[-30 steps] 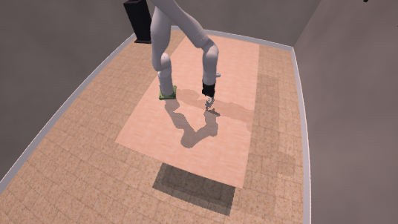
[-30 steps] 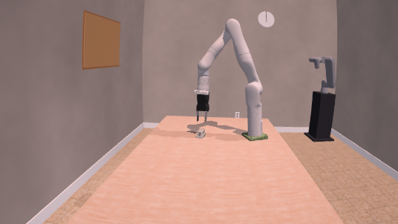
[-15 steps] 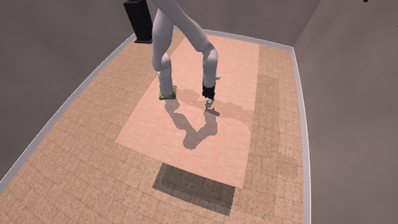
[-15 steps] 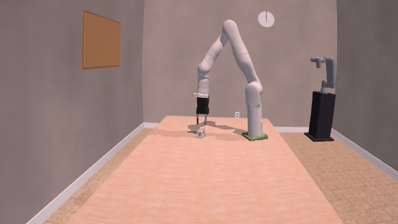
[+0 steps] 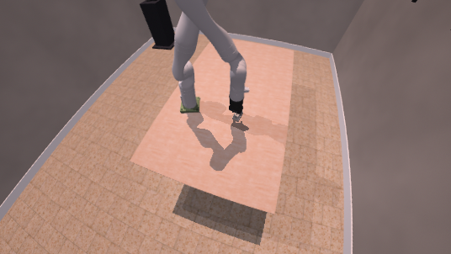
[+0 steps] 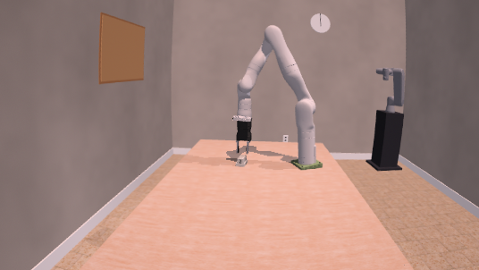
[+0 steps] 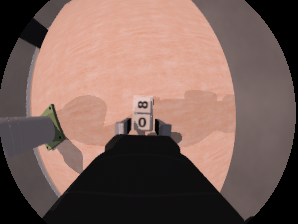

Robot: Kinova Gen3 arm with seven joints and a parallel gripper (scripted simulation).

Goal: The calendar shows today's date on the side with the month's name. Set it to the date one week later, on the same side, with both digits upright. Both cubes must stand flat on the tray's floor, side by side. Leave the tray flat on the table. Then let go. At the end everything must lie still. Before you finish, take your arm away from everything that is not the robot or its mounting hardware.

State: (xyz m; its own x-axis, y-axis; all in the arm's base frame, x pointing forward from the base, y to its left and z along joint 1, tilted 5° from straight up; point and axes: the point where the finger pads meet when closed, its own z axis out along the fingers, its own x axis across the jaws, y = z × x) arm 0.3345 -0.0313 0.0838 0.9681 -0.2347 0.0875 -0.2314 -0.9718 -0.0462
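Now: hand 60 mm above the tray and 20 mm to the right of it.
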